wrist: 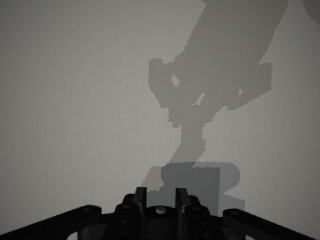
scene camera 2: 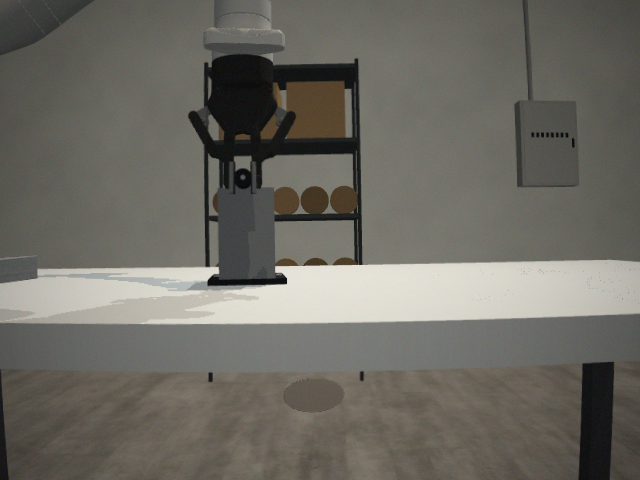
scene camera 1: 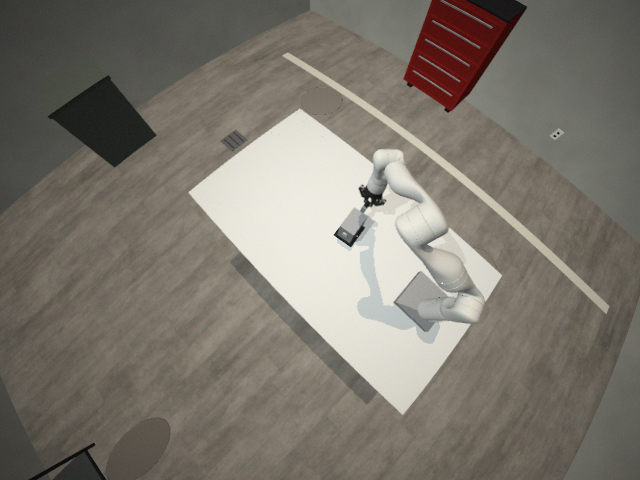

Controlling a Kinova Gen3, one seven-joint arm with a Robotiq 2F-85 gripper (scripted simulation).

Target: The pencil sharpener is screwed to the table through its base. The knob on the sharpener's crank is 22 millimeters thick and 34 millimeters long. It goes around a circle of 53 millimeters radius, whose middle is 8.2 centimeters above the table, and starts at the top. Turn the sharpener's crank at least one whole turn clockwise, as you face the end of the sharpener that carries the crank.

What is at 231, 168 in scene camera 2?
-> My gripper.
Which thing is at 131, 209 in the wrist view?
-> My gripper.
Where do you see a pencil sharpener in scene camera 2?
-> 245, 258
